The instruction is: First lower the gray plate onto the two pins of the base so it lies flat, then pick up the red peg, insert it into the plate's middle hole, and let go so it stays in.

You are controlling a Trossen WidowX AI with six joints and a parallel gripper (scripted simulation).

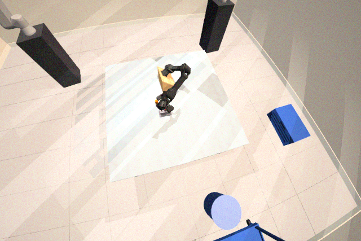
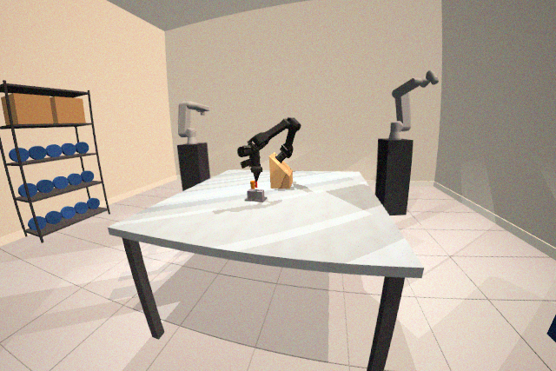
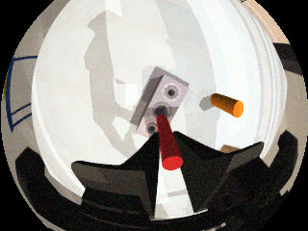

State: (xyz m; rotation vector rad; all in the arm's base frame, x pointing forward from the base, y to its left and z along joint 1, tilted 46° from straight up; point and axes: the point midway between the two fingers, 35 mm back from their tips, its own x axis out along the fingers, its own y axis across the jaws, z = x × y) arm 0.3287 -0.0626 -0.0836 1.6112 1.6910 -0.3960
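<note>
The gray plate lies 1 cm to the right of my gripper tip and 7 cm below it. The rest, counted from my gripper tip: base (1 cm to the right, 11 cm below); red peg (right at my gripper tip); orange cylinder (12 cm behind, 5 cm to the right, 7 cm below).
</note>
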